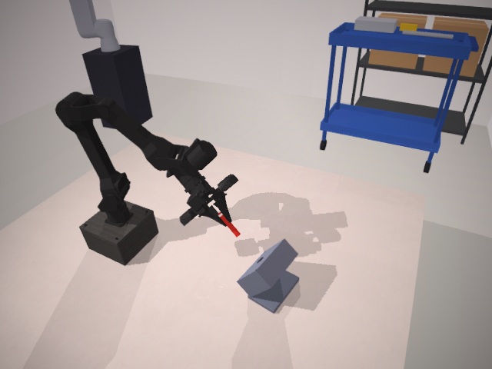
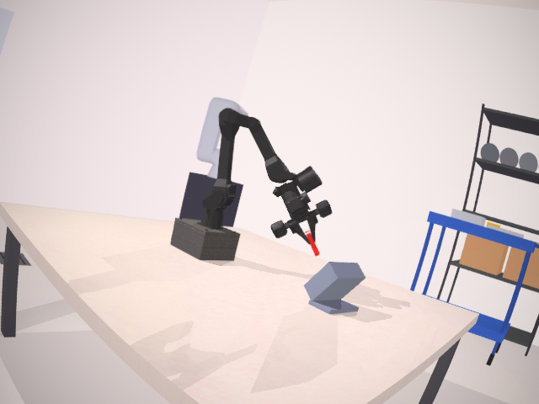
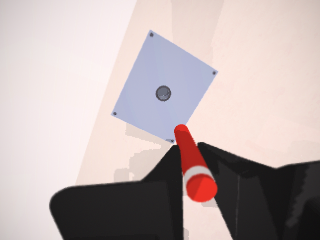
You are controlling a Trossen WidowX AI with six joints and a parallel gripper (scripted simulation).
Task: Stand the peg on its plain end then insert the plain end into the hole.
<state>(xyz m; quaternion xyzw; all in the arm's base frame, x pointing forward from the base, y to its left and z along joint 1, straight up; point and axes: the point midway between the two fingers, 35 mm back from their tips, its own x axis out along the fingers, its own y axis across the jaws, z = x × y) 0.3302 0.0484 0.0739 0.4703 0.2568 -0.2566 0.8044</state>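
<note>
Now: the grey sloped panel 13 cm ahead of my gripper tip, 5 cm to the right of it and 8 cm below it. Round my gripper tip: red peg (1 cm behind, 1 cm above).
</note>
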